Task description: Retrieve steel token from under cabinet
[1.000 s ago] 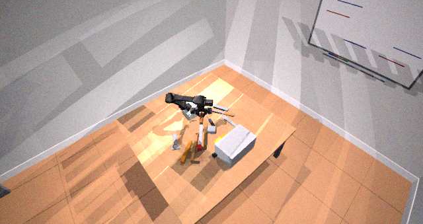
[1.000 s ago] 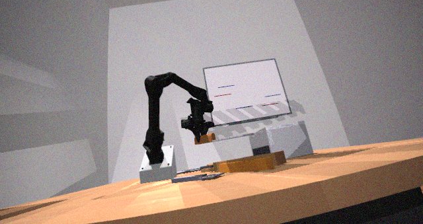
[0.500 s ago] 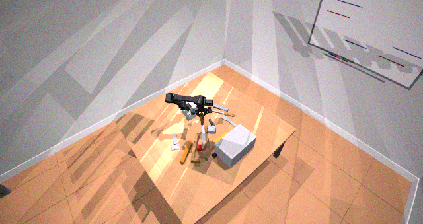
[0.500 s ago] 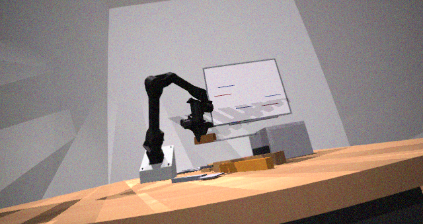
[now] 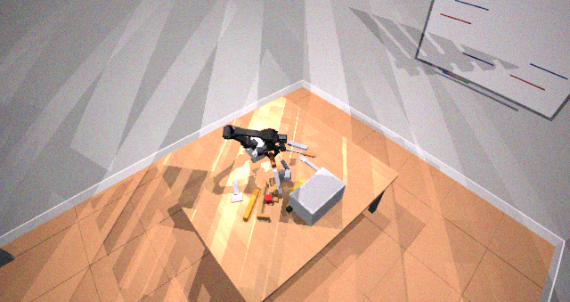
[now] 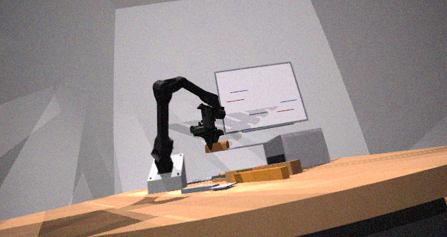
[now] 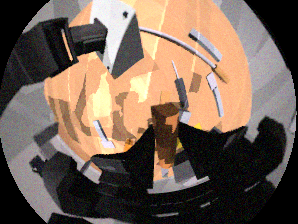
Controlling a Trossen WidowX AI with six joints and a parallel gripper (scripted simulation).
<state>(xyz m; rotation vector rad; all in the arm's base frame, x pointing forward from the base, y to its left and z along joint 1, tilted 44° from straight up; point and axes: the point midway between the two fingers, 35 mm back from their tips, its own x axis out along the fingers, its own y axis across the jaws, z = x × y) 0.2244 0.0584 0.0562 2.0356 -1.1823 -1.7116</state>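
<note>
Right now the grey block is 90 mm ahead of my gripper tip, 40 mm to the left of it and 130 mm below it. Round my gripper tip: orange bar (140 mm ahead, 270 mm to the right, 130 mm below); thin wooden stick (100 mm ahead, 40 mm to the right, 140 mm below); red block (180 mm ahead, 170 mm to the right, 120 mm below).
</note>
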